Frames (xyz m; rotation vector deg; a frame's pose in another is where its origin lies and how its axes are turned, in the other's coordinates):
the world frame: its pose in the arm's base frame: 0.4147 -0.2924 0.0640 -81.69 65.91 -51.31
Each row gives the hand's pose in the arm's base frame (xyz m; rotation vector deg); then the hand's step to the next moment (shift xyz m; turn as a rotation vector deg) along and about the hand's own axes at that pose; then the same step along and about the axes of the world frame.
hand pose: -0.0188 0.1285 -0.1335 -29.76 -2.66 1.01
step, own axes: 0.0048 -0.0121 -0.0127 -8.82 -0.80 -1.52
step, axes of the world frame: 0.0178 0.0036 0.0016 -0.54 2.81 -8.52
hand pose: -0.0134 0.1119 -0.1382 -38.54 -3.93 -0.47
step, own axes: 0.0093 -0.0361 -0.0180 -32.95 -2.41 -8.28
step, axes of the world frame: 0.0398 -0.0110 -0.0031 -0.71 12.80 -31.55
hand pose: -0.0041 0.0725 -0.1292 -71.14 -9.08 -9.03
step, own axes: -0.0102 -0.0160 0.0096 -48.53 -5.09 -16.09
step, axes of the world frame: -0.0087 -0.0130 -0.0144 2.93 18.65 -47.79
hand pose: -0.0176 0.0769 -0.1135 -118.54 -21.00 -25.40
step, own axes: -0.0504 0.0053 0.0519 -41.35 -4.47 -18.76
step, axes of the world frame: -0.0425 0.0573 -0.0134 6.25 13.52 -43.12
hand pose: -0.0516 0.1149 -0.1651 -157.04 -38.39 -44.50
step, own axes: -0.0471 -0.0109 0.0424 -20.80 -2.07 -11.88
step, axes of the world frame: -0.0078 0.0632 -0.0092 3.68 4.97 -23.23
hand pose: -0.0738 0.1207 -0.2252 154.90 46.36 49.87
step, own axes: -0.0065 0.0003 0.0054 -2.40 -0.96 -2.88
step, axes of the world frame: 0.0039 0.0075 -0.0008 -0.54 -0.17 -3.83
